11 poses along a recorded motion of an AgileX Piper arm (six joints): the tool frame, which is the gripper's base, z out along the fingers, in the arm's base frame.
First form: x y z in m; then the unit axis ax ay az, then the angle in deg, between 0 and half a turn.
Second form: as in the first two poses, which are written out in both.
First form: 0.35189 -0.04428 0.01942 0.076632 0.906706 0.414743 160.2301
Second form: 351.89 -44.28 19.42 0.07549 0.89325 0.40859 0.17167
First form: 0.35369 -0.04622 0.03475 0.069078 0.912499 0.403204 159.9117
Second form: 353.69 -46.22 34.75 0.06802 0.89851 0.39702 0.17441
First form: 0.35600 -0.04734 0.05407 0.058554 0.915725 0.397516 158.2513
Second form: 356.00 -47.34 54.07 0.05750 0.89928 0.39038 0.18866
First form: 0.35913 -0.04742 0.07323 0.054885 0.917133 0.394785 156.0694
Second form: 359.13 -47.42 73.23 0.05369 0.89721 0.38621 0.20732
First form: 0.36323 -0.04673 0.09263 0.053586 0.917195 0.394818 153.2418
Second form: 363.23 -46.73 92.63 0.05213 0.89230 0.38410 0.23139
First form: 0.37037 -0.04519 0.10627 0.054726 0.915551 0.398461 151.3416
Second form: 370.37 -45.19 106.27 0.05302 0.88707 0.38606 0.24749
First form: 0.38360 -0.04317 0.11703 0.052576 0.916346 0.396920 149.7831
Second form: 383.60 -43.17 117.03 0.05076 0.88467 0.38320 0.26065
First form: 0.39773 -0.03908 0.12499 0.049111 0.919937 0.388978 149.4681
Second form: 397.73 -39.08 124.99 0.04738 0.88748 0.37525 0.26330
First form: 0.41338 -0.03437 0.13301 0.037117 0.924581 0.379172 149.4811
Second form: 413.38 -34.37 133.01 0.03581 0.89198 0.36580 0.26319
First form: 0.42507 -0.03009 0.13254 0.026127 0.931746 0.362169 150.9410
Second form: 425.07 -30.09 132.54 0.02529 0.90195 0.35059 0.25088
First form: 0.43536 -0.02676 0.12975 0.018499 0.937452 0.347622 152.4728
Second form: 435.36 -26.76 129.75 0.01797 0.91053 0.33764 0.23792
